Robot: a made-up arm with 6 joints.
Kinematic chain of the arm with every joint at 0, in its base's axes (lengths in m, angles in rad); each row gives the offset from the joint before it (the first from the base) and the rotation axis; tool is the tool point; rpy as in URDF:
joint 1: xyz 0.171 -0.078 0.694 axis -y
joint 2: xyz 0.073 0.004 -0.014 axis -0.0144 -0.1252 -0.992
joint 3: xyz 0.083 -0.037 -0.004 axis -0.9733 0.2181 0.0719
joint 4: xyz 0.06 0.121 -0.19 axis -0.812 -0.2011 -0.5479
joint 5: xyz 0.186 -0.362 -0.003 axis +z
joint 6: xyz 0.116 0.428 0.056 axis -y
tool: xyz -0.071 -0.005 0.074 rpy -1.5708 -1.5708 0
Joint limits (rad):
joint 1: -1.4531..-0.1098
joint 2: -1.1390..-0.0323
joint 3: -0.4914..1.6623
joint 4: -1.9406..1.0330
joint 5: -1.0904..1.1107
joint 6: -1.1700..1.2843
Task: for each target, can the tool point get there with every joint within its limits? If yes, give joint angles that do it. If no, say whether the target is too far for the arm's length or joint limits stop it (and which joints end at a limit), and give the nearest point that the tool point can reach.
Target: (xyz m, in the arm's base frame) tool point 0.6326 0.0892 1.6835
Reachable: no: joint limits stop it (at a limit: joint 1, joint 4, joint 5, joint 6) | nearest point 0.8253 0.0316 0.9367 | short by 0.773 m
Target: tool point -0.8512 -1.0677 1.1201
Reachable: no: too far | nearest point -0.1062 -0.4030 0.5472 | short by 1.151 m
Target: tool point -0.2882 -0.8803 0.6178
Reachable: no: joint limits stop it (at a limit: joint 1, joint 2, joint 4, joint 5) | nearest point -0.0359 -0.4667 0.5329 | short by 0.492 m
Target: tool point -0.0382 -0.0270 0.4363
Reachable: yes | joints -1.3104 -0.5412 0.0238 -1.6767 0.7454 0.7002
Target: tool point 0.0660 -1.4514 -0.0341
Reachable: no: too far | nearest point 0.0605 -0.5081 -0.0722 | short by 0.944 m
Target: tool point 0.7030 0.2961 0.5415
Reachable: yes | joints -0.2703 -0.7647 0.4012 0.6628 -0.8581 -0.0095
